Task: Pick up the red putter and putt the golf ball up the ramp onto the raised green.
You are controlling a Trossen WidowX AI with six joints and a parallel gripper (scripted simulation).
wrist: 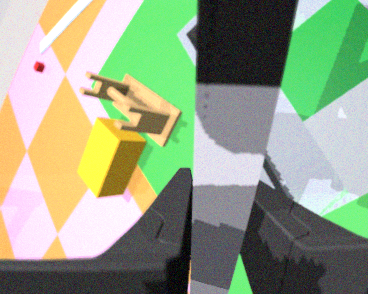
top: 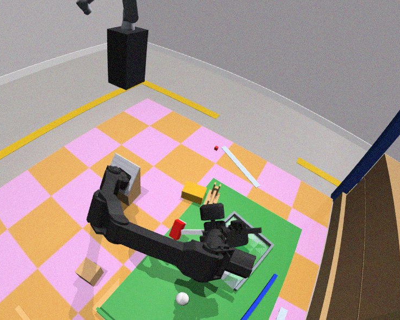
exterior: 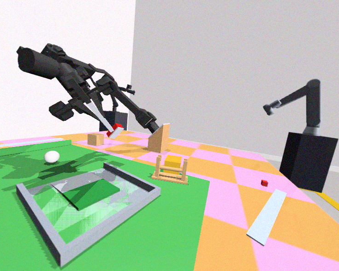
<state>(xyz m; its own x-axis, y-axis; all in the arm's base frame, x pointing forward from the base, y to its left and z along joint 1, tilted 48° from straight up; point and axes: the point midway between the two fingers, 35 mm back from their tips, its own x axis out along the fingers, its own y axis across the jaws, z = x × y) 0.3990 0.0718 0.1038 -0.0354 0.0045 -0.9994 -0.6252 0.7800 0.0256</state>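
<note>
The red putter is 2 cm to the right of my gripper tip, 2 cm behind it and 1 cm above it. The rest, counted from my gripper tip: grey frame 18 cm below, 9 cm to the left, 8 cm ahead; wooden stand 21 cm to the left, 15 cm below, 10 cm behind; white golf ball 20 cm to the right, 16 cm below, 2 cm ahead.
</note>
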